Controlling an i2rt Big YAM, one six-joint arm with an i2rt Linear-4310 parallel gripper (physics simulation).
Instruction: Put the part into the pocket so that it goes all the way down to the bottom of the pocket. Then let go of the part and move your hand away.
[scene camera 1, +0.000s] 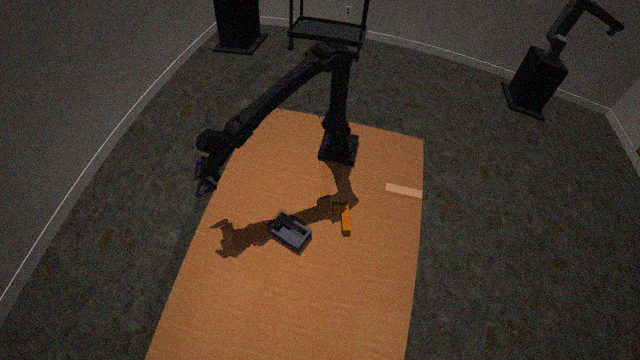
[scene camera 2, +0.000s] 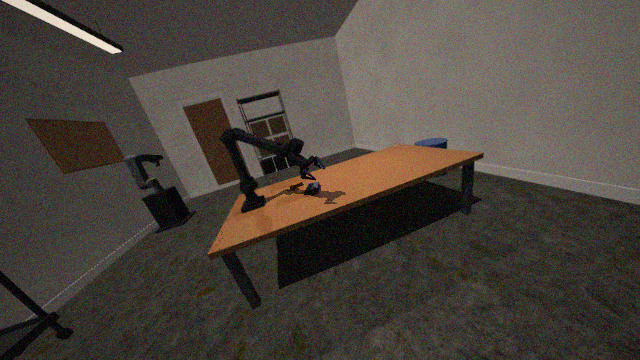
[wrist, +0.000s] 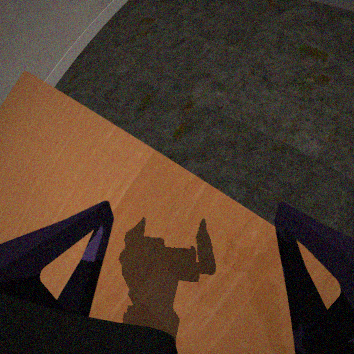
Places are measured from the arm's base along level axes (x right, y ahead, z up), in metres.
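Where they show: gripper, fingertip midpoint: (scene camera 1: 196, 187) (scene camera 2: 320, 174) (wrist: 191, 210); arm's base at its link origin: (scene camera 1: 338, 145) (scene camera 2: 253, 201).
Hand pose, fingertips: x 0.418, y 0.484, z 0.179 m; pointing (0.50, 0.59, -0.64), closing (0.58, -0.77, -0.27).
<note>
Each offset is from my fingertips to the centre of the thing. Level surfaces: height alone.
The orange L-shaped part {dx -0.505, dy -0.132, dz -0.193 m} (scene camera 1: 345, 223) (scene camera 2: 296, 186) lies on the table, to the right of the pocket block in scene camera 1; its short arm is in shadow. The grey block {dx -0.331, dy -0.026, dz -0.190 m} (scene camera 1: 303, 244) (scene camera 2: 313, 189) has a pocket open at the top, and the arm's shadow crosses part of it. The part is apart from the block, outside the pocket. My gripper (scene camera 1: 202, 177) (scene camera 2: 318, 172) (wrist: 191, 210) is open and empty, raised above table height near the table's left edge in scene camera 1, away from both. The part and block do not show in the wrist view.
The wooden table {dz -0.208 m} (scene camera 1: 300, 305) (scene camera 2: 390, 167) (wrist: 65, 150) bears the arm's base (scene camera 1: 338, 149) (scene camera 2: 253, 203). A pale strip (scene camera 1: 403, 190) lies near the table's right edge in scene camera 1. The arm's shadow (wrist: 155, 280) falls on the table. Another robot on a pedestal (scene camera 1: 534, 82) stands away from the table.
</note>
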